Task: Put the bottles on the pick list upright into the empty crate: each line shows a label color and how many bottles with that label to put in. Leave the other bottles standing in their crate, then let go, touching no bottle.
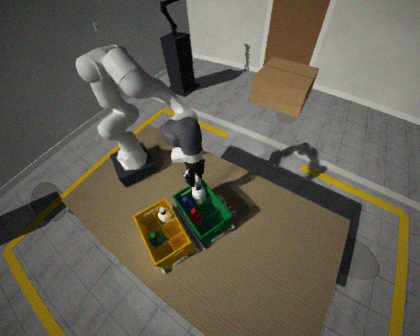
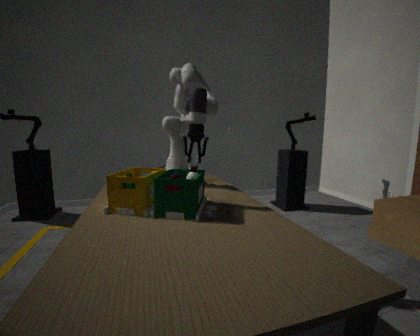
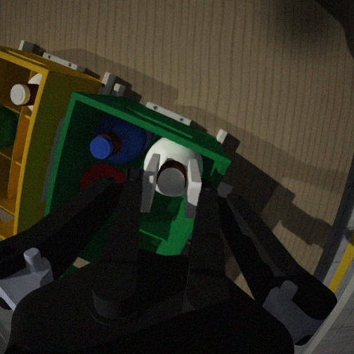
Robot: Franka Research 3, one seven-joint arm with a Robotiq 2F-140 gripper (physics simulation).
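Note:
My gripper (image 1: 196, 184) (image 2: 194, 166) (image 3: 172, 169) is shut on the neck of a white bottle (image 1: 199, 194) (image 2: 192, 176) (image 3: 172, 151). The bottle is upright, its body mostly inside a back compartment of the green crate (image 1: 215, 232) (image 2: 170, 202) (image 3: 207, 150); its base is hidden. A blue bottle (image 1: 187, 202) (image 3: 125, 142) stands beside it, and a red bottle (image 1: 195, 216) (image 3: 100, 175) stands in the same crate. The yellow crate (image 1: 175, 260) (image 2: 131, 197) (image 3: 35, 145) holds another white bottle (image 1: 163, 215) (image 3: 20, 94) and a green bottle (image 1: 156, 237) (image 3: 6, 127). No readable pick list shows.
The two crates stand side by side on the wooden table (image 1: 270, 250) (image 2: 200, 270), with a narrow gap between them. The crate walls and dividers surround the bottles closely. A cardboard box (image 1: 282, 87) (image 2: 395, 222) and dark pedestals (image 1: 178, 62) (image 2: 32, 182) (image 2: 292, 177) are away from the crates.

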